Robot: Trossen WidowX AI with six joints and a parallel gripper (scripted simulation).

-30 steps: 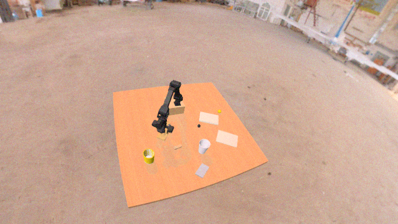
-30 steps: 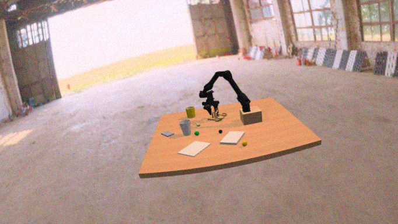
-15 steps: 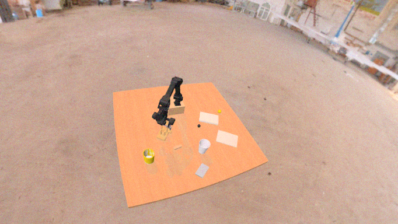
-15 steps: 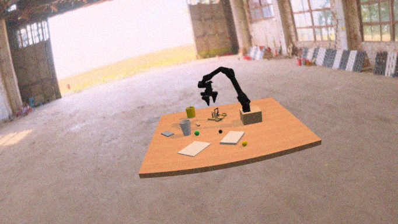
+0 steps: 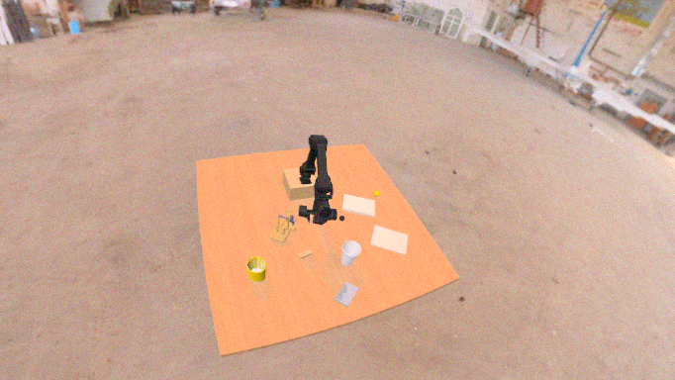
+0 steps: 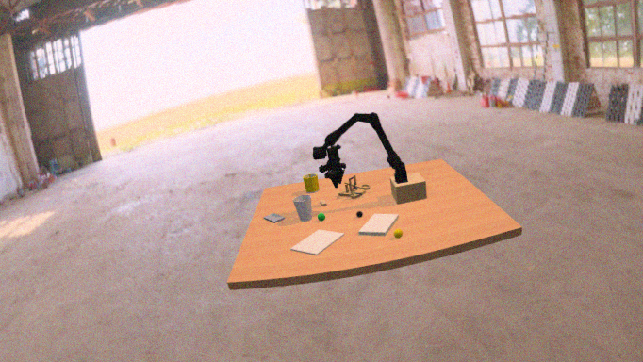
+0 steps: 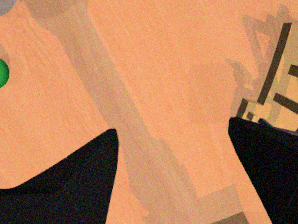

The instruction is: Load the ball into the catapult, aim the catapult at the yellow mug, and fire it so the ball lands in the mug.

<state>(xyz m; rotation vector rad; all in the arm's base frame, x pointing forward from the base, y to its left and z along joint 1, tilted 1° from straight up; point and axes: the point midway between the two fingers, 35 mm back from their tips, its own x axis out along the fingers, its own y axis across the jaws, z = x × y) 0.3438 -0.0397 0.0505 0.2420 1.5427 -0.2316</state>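
Right now my gripper tip is 20 cm to the right of the black ball, 10 cm above it and 9 cm past it. Also, from my gripper tip: small wooden block 11 cm below, 10 cm ahead, 7 cm to the right; green ball 17 cm to the left, 10 cm ahead, 9 cm below; wooden catapult 12 cm to the right, 9 cm behind, 6 cm below.
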